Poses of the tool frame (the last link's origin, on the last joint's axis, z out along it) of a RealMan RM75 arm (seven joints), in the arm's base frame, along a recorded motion.
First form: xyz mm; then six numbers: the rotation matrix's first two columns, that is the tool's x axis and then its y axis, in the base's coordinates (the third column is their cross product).
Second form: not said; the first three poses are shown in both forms.
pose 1, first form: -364.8 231.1 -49.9 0.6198 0.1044 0.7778 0.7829 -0.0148 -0.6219
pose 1, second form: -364.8 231.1 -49.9; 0.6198 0.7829 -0.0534; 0.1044 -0.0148 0.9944; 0.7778 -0.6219 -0.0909
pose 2, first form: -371.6 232.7 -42.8 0.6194 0.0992 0.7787 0.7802 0.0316 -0.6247
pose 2, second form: -371.6 232.7 -42.8; 0.6194 0.7802 -0.0866; 0.0992 0.0316 0.9945; 0.7787 -0.6247 -0.0578
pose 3, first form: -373.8 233.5 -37.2 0.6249 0.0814 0.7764 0.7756 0.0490 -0.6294
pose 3, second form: -373.8 233.5 -37.2; 0.6249 0.7756 -0.0893; 0.0814 0.0490 0.9955; 0.7764 -0.6294 -0.0325
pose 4, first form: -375.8 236.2 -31.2 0.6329 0.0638 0.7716 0.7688 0.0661 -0.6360
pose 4, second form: -375.8 236.2 -31.2; 0.6329 0.7688 -0.0916; 0.0638 0.0661 0.9957; 0.7716 -0.6360 -0.0072
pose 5, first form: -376.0 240.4 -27.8 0.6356 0.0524 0.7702 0.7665 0.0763 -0.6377
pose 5, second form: -376.0 240.4 -27.8; 0.6356 0.7665 -0.0922; 0.0524 0.0763 0.9957; 0.7702 -0.6377 0.0083
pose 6, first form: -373.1 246.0 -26.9 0.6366 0.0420 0.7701 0.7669 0.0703 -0.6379
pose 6, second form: -373.1 246.0 -26.9; 0.6366 0.7669 -0.0809; 0.0420 0.0703 0.9967; 0.7701 -0.6379 0.0125
